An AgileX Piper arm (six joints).
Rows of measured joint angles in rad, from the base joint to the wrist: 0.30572, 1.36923, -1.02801, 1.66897, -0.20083, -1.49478; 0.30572, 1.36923, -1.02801, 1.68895, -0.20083, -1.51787; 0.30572, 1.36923, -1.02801, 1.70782, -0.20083, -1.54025; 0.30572, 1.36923, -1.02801, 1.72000, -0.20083, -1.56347; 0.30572, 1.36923, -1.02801, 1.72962, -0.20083, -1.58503; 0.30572, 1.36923, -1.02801, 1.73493, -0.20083, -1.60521; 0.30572, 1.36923, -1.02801, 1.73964, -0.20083, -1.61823; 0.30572, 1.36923, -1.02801, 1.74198, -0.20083, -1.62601; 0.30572, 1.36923, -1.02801, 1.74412, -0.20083, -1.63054; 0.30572, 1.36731, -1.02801, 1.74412, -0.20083, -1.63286; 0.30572, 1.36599, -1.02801, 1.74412, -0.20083, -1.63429; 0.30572, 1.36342, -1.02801, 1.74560, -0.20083, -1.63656; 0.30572, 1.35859, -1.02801, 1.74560, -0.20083, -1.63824; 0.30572, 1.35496, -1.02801, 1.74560, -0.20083, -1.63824; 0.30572, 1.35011, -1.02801, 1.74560, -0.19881, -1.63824; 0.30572, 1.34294, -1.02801, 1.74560, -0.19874, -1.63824; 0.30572, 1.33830, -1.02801, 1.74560, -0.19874, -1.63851
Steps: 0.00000, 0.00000, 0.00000, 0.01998, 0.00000, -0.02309; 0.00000, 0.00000, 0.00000, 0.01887, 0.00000, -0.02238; 0.00000, 0.00000, 0.00000, 0.01218, 0.00000, -0.02322; 0.00000, 0.00000, 0.00000, 0.00962, 0.00000, -0.02156; 0.00000, 0.00000, 0.00000, 0.00531, 0.00000, -0.02018; 0.00000, 0.00000, 0.00000, 0.00471, 0.00000, -0.01302; 0.00000, 0.00000, 0.00000, 0.00234, 0.00000, -0.00778; 0.00000, 0.00000, 0.00000, 0.00214, 0.00000, -0.00453; 0.00000, -0.00192, 0.00000, 0.00000, 0.00000, -0.00232; 0.00000, -0.00132, 0.00000, 0.00000, 0.00000, -0.00143; 0.00000, -0.00257, 0.00000, 0.00148, 0.00000, -0.00227; 0.00000, -0.00483, 0.00000, 0.00000, 0.00000, -0.00168; 0.00000, -0.00363, 0.00000, 0.00000, 0.00000, 0.00000; 0.00000, -0.00485, 0.00000, 0.00000, 0.00202, 0.00000; 0.00000, -0.00717, 0.00000, 0.00000, 0.00007, 0.00000; 0.00000, -0.00464, 0.00000, 0.00000, 0.00000, -0.00027
